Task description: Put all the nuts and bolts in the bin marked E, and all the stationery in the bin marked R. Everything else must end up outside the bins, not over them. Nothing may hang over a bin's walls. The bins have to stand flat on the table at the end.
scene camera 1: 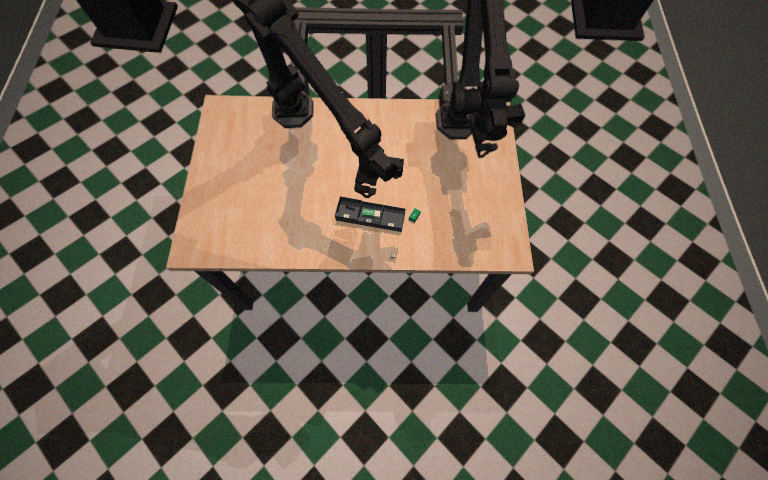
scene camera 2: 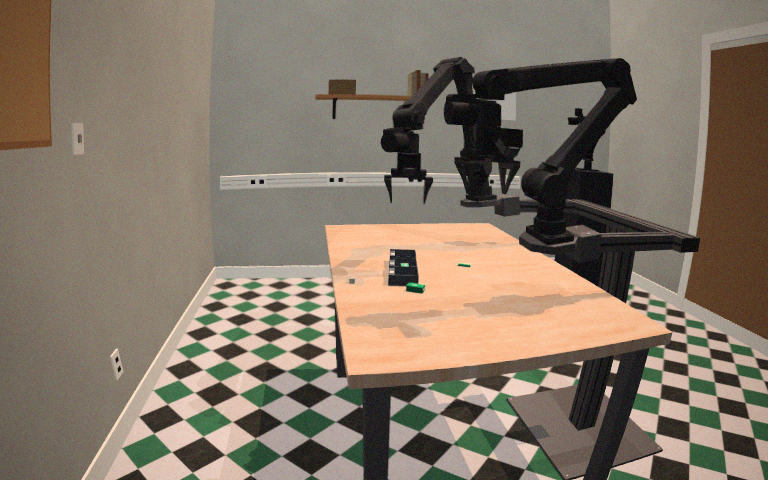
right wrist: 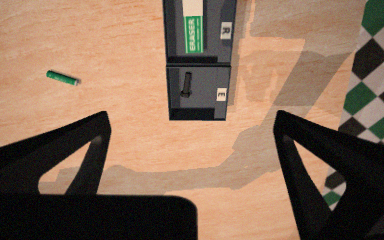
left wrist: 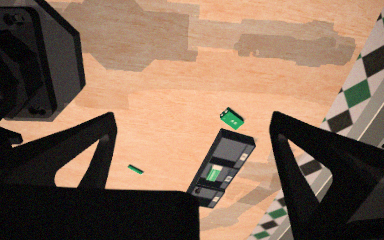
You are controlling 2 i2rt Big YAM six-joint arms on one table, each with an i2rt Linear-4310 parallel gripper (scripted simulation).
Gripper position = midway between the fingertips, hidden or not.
In view: my left gripper (scene camera 2: 486,194) and my right gripper (right wrist: 192,120).
My left gripper shows as well in the left wrist view (left wrist: 193,120).
